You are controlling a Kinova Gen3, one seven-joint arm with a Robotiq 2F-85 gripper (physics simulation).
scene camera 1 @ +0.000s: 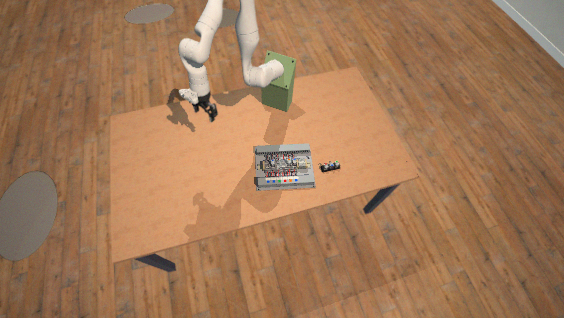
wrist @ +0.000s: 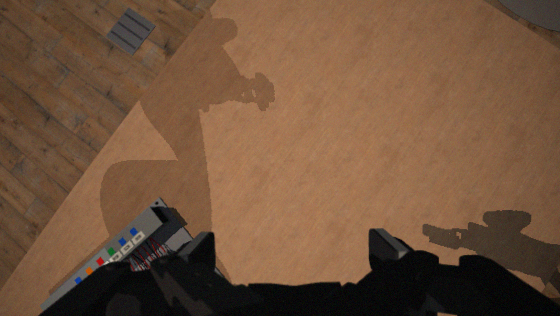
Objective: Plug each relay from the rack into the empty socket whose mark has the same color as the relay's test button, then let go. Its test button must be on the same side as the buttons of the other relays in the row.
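Places are measured from the arm's base along level axes (x ahead, y up, z right), in millimetres.
Pixels of known places: gripper, fingertip midpoint: [scene camera 1: 204, 116] [wrist: 291, 247]; arm's base, origin of the base link: [scene camera 1: 276, 69].
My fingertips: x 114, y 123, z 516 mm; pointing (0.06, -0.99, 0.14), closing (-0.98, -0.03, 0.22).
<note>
Ahead of a thing's pixels: the offset from my fingertips to its top centre. "pt": to the spot under its first point. Level surfaces: height alone.
A small black rack {pt dx +447, dy -377, dz -433 mm} [scene camera 1: 330, 167] with relays stands on the table, just right of the relay panel in the scene view; the relays' button colors are too small to tell surely. The grey relay panel {pt dx +362, dy -400, dz -176 mm} [scene camera 1: 285, 186] [wrist: 146, 218] has a row of colored marks along one edge: blue, orange, red, green and blue ones show in the wrist view. Its relays and sockets are tiny in the scene view and mostly hidden behind the gripper in the wrist view. My gripper [scene camera 1: 206, 114] [wrist: 291, 247] is open and empty, high above the table, to the back left of the panel.
The green pedestal [scene camera 1: 276, 96] carries the arm at the table's back edge. The wooden table {dy -404 mm} [scene camera 1: 150, 165] [wrist: 350, 125] bears shadows of the arm. Grey discs [scene camera 1: 27, 215] [scene camera 1: 149, 13] show on the floor.
</note>
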